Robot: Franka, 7 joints.
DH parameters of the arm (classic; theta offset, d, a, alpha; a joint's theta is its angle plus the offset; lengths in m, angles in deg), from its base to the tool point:
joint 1: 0 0.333 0 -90
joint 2: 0 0 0 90
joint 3: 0 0.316 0.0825 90
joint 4: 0 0 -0.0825 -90
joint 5: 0 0.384 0 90
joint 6: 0 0 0.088 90
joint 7: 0 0.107 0 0
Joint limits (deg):
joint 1: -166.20..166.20
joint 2: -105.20..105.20
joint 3: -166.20..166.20
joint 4: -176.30..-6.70
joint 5: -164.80..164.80
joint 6: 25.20..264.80
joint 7: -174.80..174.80
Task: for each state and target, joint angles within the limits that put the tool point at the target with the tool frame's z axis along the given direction. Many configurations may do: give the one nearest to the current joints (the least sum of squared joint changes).
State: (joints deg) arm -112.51 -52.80 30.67 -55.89 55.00 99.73 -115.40
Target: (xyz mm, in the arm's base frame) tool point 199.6 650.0 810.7 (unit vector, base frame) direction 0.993 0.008 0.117
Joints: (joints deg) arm -90.30 -68.94 30.60 -28.39 58.15 109.33 -115.40
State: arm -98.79 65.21 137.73 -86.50 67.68 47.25 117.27
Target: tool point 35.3 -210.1 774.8 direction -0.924 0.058 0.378
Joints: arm -122.12 99.66 147.97 -135.73 103.50 72.34 117.27
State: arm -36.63 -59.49 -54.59 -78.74 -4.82 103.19 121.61
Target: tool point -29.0 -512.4 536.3 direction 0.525 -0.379 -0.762
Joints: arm -17.27 -41.53 -65.14 -125.37 -10.37 134.64 121.61
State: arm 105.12 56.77 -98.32 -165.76 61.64 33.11 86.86
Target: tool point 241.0 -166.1 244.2 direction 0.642 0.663 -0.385
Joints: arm 56.73 54.63 -103.77 -166.92 95.75 59.33 86.86
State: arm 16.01 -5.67 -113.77 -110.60 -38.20 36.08 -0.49
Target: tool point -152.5 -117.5 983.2 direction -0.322 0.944 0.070
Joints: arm 8.64 37.79 -156.80 -87.71 -87.41 77.23 -0.49
